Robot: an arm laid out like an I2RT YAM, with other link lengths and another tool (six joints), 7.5 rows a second.
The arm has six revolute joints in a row. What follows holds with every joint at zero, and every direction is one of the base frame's.
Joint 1 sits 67.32 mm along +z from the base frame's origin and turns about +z.
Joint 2 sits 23 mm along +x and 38.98 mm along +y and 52.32 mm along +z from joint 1 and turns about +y.
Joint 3 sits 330 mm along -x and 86 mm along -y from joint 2 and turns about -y.
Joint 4 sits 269.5 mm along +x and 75.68 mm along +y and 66 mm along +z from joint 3 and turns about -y.
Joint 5 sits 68.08 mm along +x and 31.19 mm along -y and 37.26 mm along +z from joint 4 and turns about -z.
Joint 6 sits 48.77 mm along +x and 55.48 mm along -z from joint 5 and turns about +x.
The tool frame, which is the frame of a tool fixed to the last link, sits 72 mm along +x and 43 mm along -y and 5 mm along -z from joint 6; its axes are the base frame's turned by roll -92, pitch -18.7 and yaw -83.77 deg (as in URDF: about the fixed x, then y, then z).
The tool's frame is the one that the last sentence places.
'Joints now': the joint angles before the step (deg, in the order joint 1, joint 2, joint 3, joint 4, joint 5, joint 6). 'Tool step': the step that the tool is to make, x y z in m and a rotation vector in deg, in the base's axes. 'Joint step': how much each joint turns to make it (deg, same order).
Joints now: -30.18 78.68 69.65 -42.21 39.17 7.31
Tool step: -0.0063 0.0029 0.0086 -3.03 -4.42 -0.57
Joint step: 0.02 -2.91 -1.80 4.09 0.69 0.23
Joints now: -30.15 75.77 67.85 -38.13 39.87 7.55
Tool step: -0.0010 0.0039 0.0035 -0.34 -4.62 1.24
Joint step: 0.01 -2.24 -1.12 2.56 -2.30 0.76
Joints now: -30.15 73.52 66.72 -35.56 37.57 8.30
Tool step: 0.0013 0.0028 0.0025 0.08 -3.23 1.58
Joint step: 0.03 -1.45 -0.61 1.72 -2.28 0.32
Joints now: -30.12 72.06 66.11 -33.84 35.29 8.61
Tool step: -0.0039 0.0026 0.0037 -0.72 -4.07 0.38
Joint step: -0.36 -2.18 -1.29 2.52 -1.47 0.81
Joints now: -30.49 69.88 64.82 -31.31 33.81 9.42
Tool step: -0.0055 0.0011 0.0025 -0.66 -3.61 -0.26
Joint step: -0.73 -1.93 -1.30 2.29 -1.12 0.94
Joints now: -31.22 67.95 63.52 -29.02 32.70 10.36
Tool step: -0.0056 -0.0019 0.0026 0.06 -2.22 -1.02
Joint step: -1.22 -0.80 -0.07 0.55 -0.83 1.08
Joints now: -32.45 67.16 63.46 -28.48 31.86 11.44
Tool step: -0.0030 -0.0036 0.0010 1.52 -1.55 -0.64
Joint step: -1.60 0.22 1.03 -1.11 -1.94 1.49
